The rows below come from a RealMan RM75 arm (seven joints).
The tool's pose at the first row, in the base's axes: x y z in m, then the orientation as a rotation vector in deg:
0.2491, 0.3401, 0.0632, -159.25, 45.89, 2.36
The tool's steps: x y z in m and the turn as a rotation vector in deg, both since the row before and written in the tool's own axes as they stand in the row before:
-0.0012, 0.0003, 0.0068, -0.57, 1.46, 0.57
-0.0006, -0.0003, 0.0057, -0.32, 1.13, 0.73
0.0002, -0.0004, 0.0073, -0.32, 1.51, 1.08
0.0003, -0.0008, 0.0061, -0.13, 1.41, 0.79
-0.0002, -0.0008, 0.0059, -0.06, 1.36, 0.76
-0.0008, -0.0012, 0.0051, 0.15, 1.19, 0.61
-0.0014, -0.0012, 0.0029, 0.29, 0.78, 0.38
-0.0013, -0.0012, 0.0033, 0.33, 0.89, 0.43
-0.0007, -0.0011, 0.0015, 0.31, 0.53, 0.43
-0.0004, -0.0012, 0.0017, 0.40, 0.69, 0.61
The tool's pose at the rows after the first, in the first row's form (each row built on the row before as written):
0.2482, 0.3421, 0.0567, -159.90, 47.15, 0.67
0.2482, 0.3439, 0.0513, -160.15, 48.51, -0.65
0.2491, 0.3456, 0.0443, -160.31, 50.45, -2.46
0.2503, 0.3472, 0.0385, -160.37, 51.91, -4.27
0.2512, 0.3490, 0.0329, -160.34, 53.29, -6.05
0.2519, 0.3512, 0.0281, -160.13, 54.36, -7.71
0.2519, 0.3534, 0.0255, -159.82, 54.97, -8.88
0.2521, 0.3556, 0.0225, -159.46, 55.65, -10.22
0.2525, 0.3571, 0.0212, -159.04, 56.25, -11.04
0.2532, 0.3585, 0.0198, -158.46, 57.10, -12.10

